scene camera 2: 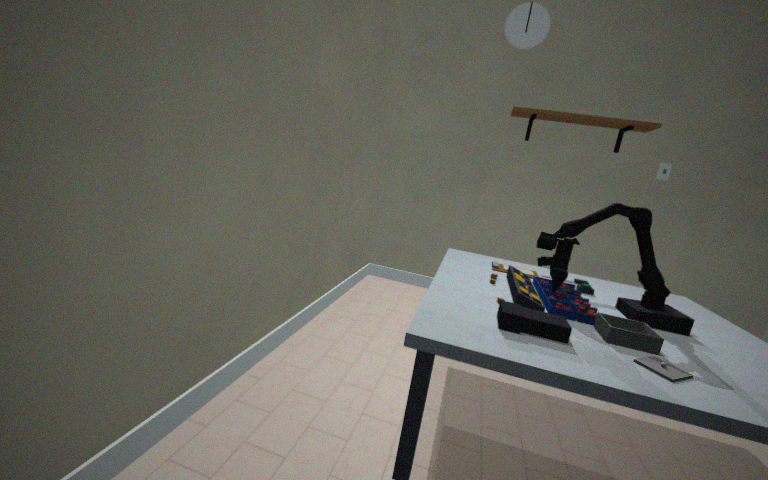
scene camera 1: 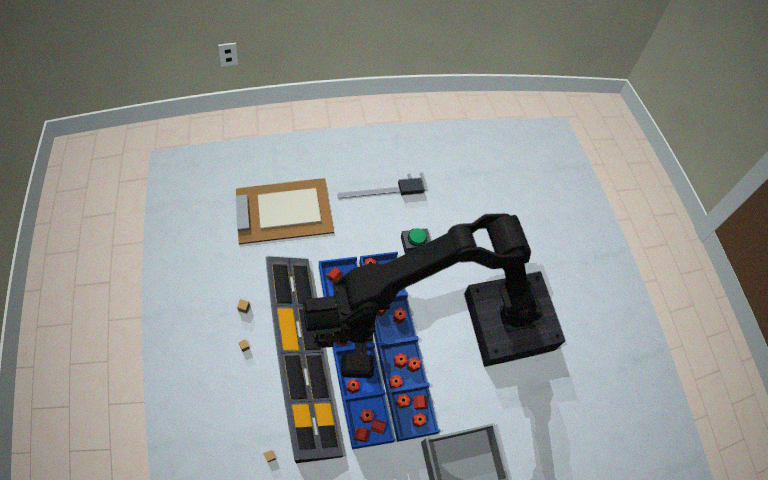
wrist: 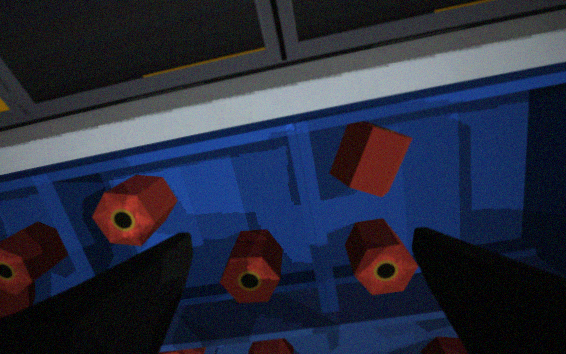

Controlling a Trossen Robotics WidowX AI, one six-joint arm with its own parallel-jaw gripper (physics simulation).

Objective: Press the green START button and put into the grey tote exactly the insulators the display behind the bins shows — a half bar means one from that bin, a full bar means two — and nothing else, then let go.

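Observation:
The grey tote (scene camera 1: 464, 439) (scene camera 2: 629, 339) stands at the near end of the bins; its visible floor is bare. The green START button (scene camera 1: 417, 236) is beyond them. Two rows of blue bins (scene camera 1: 389, 342) (wrist: 304, 165) hold red insulators. The display (scene camera 1: 320, 455) (scene camera 2: 525, 289) shows one full yellow bar in its second row and two half bars in its nearest row; the arm partly covers it. My gripper (scene camera 2: 557, 289) (wrist: 303, 241) is open and empty, over the back row. Between its fingers in the wrist view, two upright insulators (wrist: 250, 280) (wrist: 386, 270) stand in neighbouring bins; another insulator (wrist: 380, 160) lies on its side.
A clipboard (scene camera 1: 288, 208) and a caliper (scene camera 1: 411, 186) lie at the far side. Small wooden cubes (scene camera 1: 242, 306) (scene camera 1: 244, 344) (scene camera 1: 269, 455) lie behind the display. A black box (scene camera 2: 533, 322) stands beside the display's near end. A flat plate (scene camera 2: 659, 367) lies near the tote.

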